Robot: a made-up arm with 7 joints.
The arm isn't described. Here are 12 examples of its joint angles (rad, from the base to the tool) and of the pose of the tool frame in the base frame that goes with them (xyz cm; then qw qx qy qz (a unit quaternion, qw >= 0)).
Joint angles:
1: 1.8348 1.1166 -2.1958 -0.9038 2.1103 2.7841 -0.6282
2: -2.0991 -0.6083 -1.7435 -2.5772 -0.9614 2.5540 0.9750
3: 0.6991 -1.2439 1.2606 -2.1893 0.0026 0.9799 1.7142
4: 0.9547 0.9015 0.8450 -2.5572 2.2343 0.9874 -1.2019
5: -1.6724 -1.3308 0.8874 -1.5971 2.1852 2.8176 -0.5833
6: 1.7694 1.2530 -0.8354 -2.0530 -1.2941 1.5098 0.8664
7: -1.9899 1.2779 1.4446 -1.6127 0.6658 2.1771 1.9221
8: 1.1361 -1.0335 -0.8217 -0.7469 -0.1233 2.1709 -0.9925
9: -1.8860 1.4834 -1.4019 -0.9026 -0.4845 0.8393 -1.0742
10: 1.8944 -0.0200 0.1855 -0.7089 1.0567 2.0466 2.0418
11: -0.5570 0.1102 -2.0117 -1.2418 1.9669 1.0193 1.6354
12: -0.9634 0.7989 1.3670 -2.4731 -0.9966 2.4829 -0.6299
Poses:
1: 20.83 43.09 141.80 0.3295 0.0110 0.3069 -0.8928
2: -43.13 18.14 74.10 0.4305 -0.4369 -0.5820 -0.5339
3: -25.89 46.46 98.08 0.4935 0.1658 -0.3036 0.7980
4: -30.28 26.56 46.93 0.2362 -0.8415 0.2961 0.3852
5: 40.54 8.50 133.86 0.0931 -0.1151 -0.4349 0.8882
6: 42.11 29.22 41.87 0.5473 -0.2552 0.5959 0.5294
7: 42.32 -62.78 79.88 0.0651 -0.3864 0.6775 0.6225
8: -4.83 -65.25 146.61 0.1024 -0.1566 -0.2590 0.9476
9: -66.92 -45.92 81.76 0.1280 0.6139 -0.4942 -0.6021
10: -9.95 30.98 162.58 0.0578 0.9903 0.1084 -0.0648
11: -38.39 -36.39 138.73 0.0713 -0.0211 0.9911 0.1101
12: 43.93 37.35 75.63 0.3211 -0.4895 -0.4070 -0.7012
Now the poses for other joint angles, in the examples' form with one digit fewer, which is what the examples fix.
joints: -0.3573 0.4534 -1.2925 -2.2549 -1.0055 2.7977 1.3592
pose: 8.3 -54.5 76.0 0.934 0.112 -0.321 0.106
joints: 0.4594 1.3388 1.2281 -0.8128 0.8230 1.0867 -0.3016
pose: 47.0 74.5 84.3 0.626 -0.770 -0.084 0.089
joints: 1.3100 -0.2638 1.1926 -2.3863 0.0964 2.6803 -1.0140
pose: -46.8 36.7 91.4 0.707 0.124 -0.584 -0.379
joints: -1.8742 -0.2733 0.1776 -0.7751 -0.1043 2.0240 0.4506
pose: 3.9 -12.7 170.9 0.779 -0.293 -0.388 0.396
